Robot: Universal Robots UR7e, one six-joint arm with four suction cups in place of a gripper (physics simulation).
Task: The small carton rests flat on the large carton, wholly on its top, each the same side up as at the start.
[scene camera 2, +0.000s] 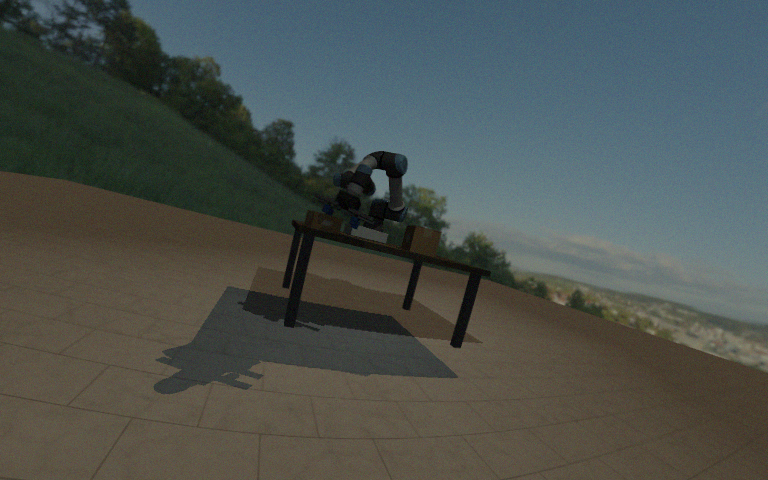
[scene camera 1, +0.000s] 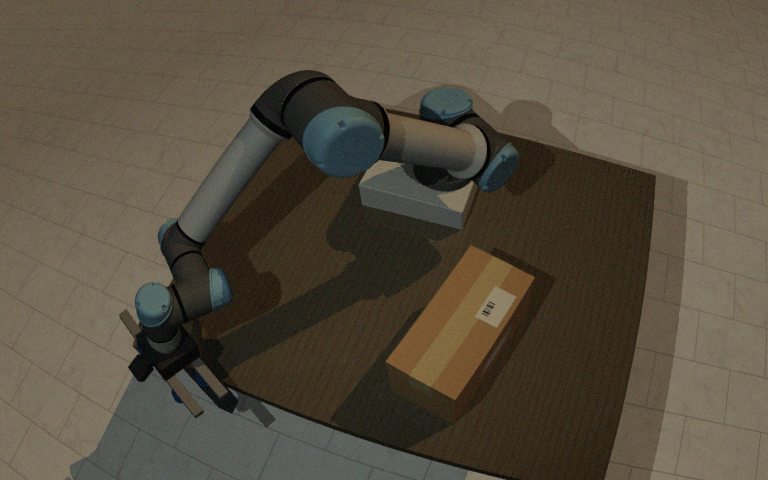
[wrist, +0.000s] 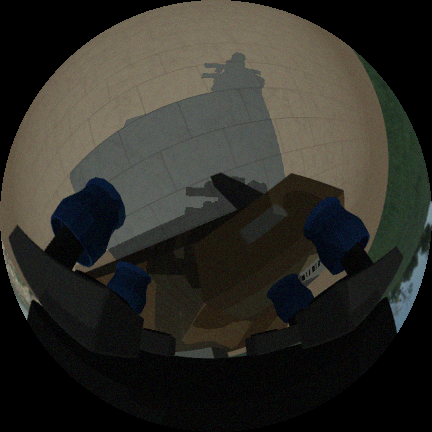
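The large carton stands upright on the table, orange-brown with a tape stripe and a barcode label on top. The small carton rests at the table's far-left corner, its label partly hidden behind a cup in the wrist view. In scene camera 1 it is almost wholly hidden under the gripper. My gripper is low over that corner. One pair of its blue cups sits on the small carton's top and appears to grip it; the other pair hangs beside it.
The dark wooden table carries both cartons. A pale block under the arm's base stands beyond the large carton. Part of the gripper overhangs the table edge. Table legs and the tiled floor lie below.
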